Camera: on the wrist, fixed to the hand. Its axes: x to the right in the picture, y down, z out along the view.
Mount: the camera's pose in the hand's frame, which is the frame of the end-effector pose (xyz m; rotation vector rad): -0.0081 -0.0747 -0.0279 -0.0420 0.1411 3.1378
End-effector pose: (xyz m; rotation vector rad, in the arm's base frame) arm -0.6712 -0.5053 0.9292 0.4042 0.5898 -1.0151
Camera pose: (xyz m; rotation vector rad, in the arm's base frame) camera -0.7475 -0.5195 0.9093 0.7036 -0.3591 2.0250
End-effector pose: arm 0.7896 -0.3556 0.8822 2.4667 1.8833 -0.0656
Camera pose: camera 0.7157 -0.3422 0.9102 1.9008 -2.4823 0.1958
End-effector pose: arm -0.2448 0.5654 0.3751 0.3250 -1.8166 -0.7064
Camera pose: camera -0.2248 0.5026 0.3294 -1.9851 -0.2834 1.4239
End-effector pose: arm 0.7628 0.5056 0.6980 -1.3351 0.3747 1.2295
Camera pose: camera 0.8328 0.4948 0.7355 -0.3073 -1.4123 -1.3670
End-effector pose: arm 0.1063 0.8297 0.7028 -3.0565 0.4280 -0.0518
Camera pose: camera 0.1178 0.9023 0.7348 -0.4349 -3.1055 0.0478
